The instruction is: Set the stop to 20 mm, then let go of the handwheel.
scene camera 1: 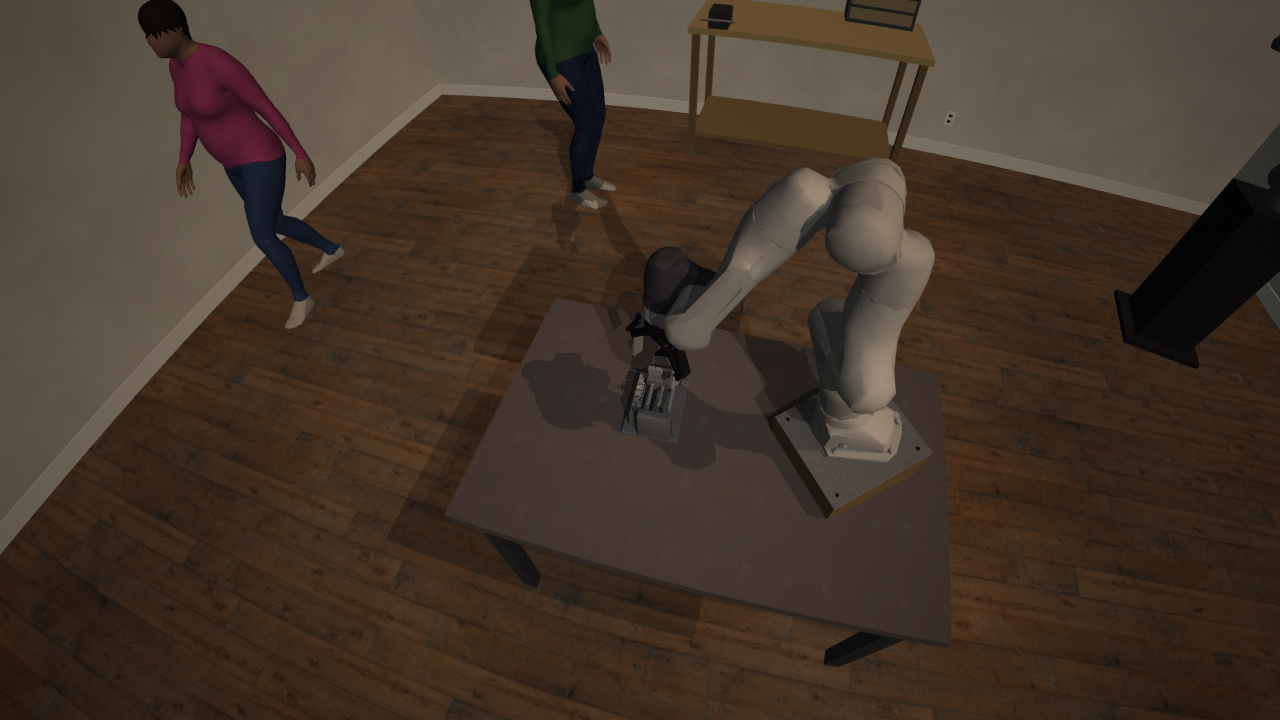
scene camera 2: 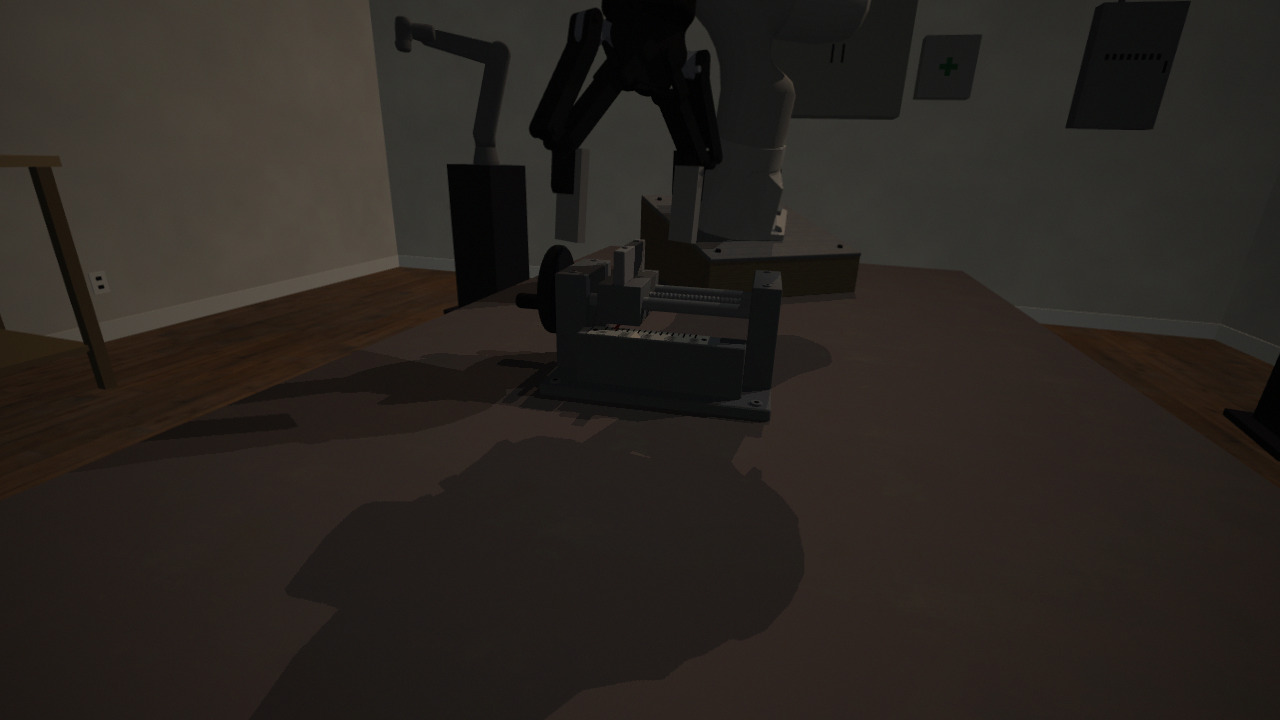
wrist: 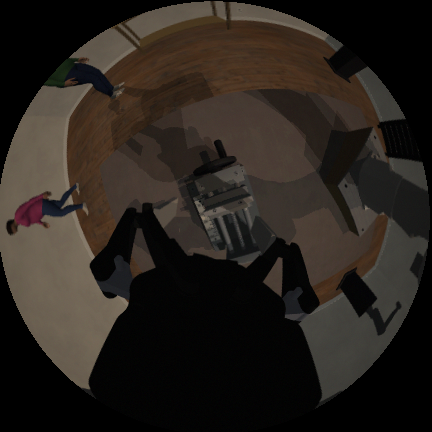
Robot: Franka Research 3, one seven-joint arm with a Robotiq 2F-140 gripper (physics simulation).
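The grey screw-driven stop fixture [scene camera 1: 655,422] [scene camera 2: 660,368] stands upright on the table. Its dark round handwheel [scene camera 2: 555,288] [wrist: 215,165], with a crank knob, is on one end. The stop block [scene camera 2: 626,300] [wrist: 226,198] sits on the rods near the handwheel end, above a scale strip [scene camera 2: 657,335] [wrist: 210,220] whose numbers are too small to read. My gripper [scene camera 1: 660,356] [scene camera 2: 628,234] [wrist: 215,214] is open and empty. Its fingers hang above the fixture, apart from the handwheel. In scene camera 1 the arm and gripper largely hide the handwheel.
The fixture rests on the brown-grey table [scene camera 1: 572,488] [scene camera 2: 984,537]. The arm's base plate [scene camera 1: 850,479] [scene camera 2: 787,268] is beside it. Two people, one in pink [scene camera 1: 219,107] [wrist: 32,210] and one in green [scene camera 1: 570,31] [wrist: 61,73], stand on the floor beyond the table. A wooden bench [scene camera 1: 805,26] is against the wall.
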